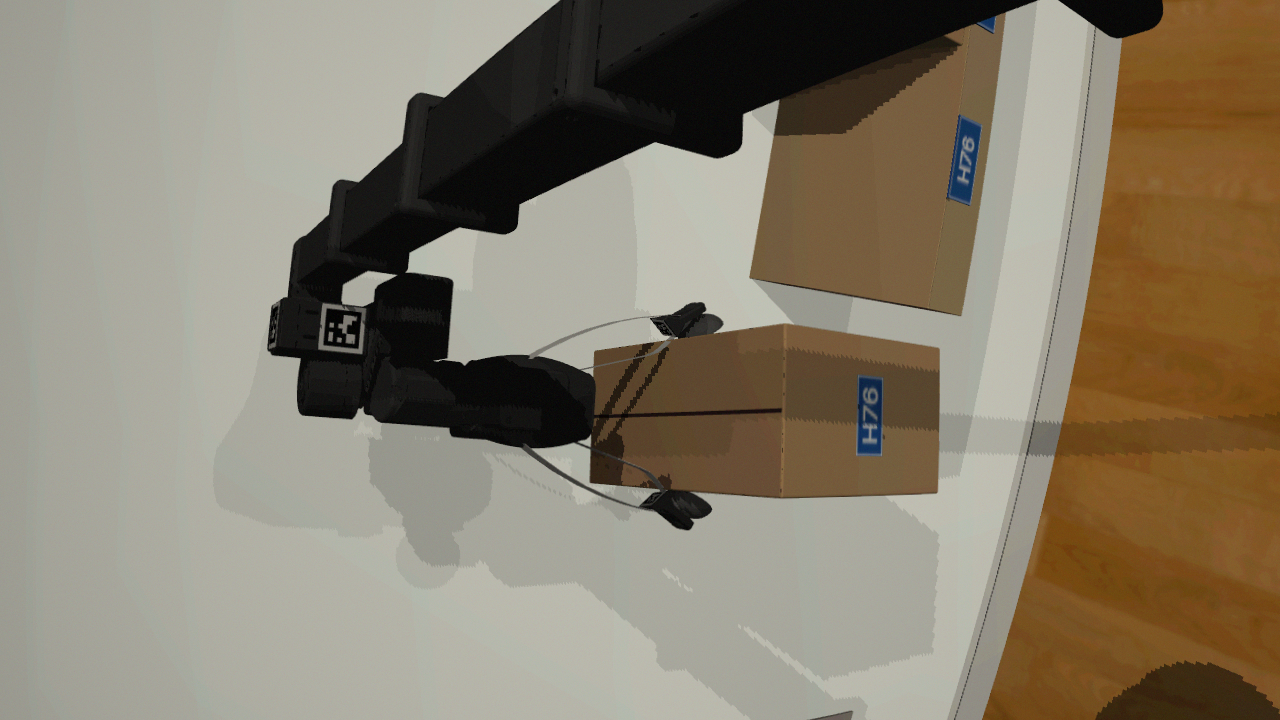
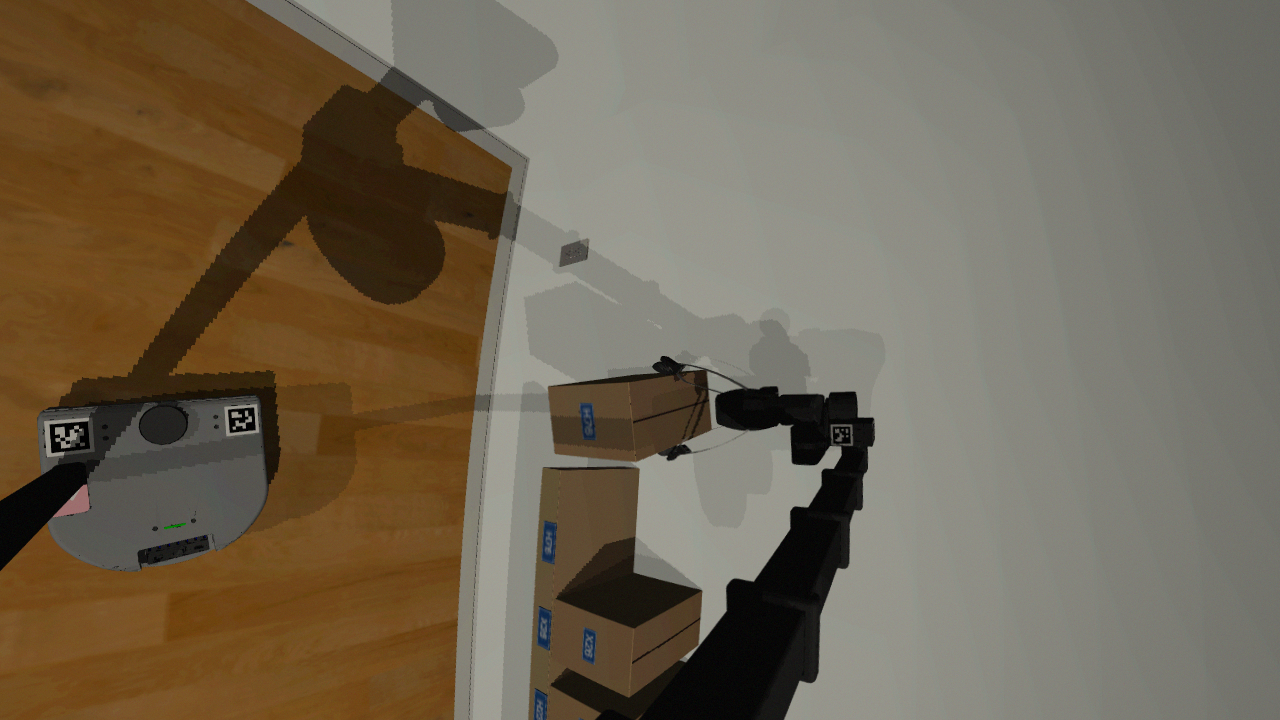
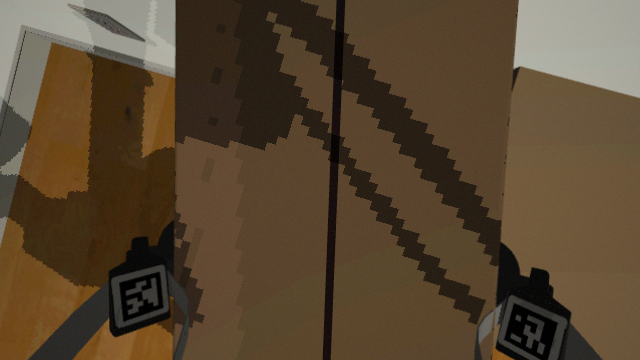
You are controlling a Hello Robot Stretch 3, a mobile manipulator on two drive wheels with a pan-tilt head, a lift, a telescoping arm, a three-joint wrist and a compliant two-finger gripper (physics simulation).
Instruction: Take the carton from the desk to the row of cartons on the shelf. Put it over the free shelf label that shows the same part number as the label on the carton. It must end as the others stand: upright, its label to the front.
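Where they show: robot's base, origin of the base link: [image 2: 164,422].
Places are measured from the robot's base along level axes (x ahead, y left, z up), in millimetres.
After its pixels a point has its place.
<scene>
My gripper [image 1: 687,416] {x -23, y -647, z 841 mm} [image 2: 672,409] {x -23, y -647, z 841 mm} [image 3: 335,256] {x -23, y -647, z 841 mm} is shut on the brown carton [image 1: 693,385] {x -43, y -606, z 891 mm} [image 2: 666,404] {x -9, y -599, z 890 mm} [image 3: 425,100], one finger on each side. The carton is upright and its blue H76 label [image 1: 869,415] {x -26, y -508, z 797 mm} [image 2: 587,420] {x -24, y -508, z 797 mm} faces front. It hangs just beyond the end of the shelf [image 1: 832,188] {x -258, y -670, z 686 mm} [image 2: 592,501] {x -210, y -626, z 686 mm} [image 3: 570,200], at a slight angle to it. The shelf's H76 label [image 1: 964,159] {x -259, y -513, z 671 mm} [image 2: 548,541] {x -257, y -514, z 669 mm} is on the front edge near that end, with bare shelf top behind it. The gap between carton and shelf is hard to judge in depth.
A carton marked X26 [image 2: 595,640] {x -406, y -488, z 789 mm} stands on the shelf over the X26 shelf label [image 2: 544,628] {x -419, y -477, z 671 mm}, beyond the H76 place. Part of another carton shows past it. My arm [image 1: 537,134] {x -85, y -277, z 1187 mm} [image 2: 760,626] {x -83, y -208, z 1177 mm} runs above the row. A pale wall [image 1: 134,537] {x 118, y -865, z 1283 mm} [image 2: 1074,268] {x 169, y -877, z 1538 mm} is behind. My base [image 2: 170,483] {x -108, y -2, z 160 mm} is on the wooden floor.
</scene>
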